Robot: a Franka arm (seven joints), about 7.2 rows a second.
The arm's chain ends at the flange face. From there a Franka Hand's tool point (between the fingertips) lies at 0.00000 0.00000 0.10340 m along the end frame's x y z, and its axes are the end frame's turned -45 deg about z.
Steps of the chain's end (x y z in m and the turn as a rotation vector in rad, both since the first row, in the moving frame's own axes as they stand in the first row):
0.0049 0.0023 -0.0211 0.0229 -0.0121 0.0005
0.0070 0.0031 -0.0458 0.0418 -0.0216 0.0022
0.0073 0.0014 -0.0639 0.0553 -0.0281 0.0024
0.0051 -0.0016 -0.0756 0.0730 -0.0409 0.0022
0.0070 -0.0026 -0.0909 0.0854 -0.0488 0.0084
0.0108 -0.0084 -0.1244 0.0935 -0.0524 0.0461
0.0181 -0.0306 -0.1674 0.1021 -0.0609 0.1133
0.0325 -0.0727 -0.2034 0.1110 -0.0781 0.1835
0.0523 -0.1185 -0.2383 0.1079 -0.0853 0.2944
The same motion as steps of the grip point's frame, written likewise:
0.0026 0.0025 -0.0211 0.0247 0.0076 0.0005
0.0042 0.0025 -0.0459 0.0448 0.0143 0.0022
0.0062 0.0001 -0.0641 0.0590 0.0192 0.0024
0.0071 -0.0058 -0.0760 0.0805 0.0227 0.0022
0.0095 -0.0067 -0.0914 0.0949 0.0259 0.0084
0.0168 -0.0089 -0.1250 0.1032 0.0291 0.0461
0.0381 -0.0205 -0.1681 0.1153 0.0291 0.1133
0.0780 -0.0419 -0.2043 0.1337 0.0233 0.1835
0.1245 -0.0604 -0.2393 0.1366 0.0160 0.2944

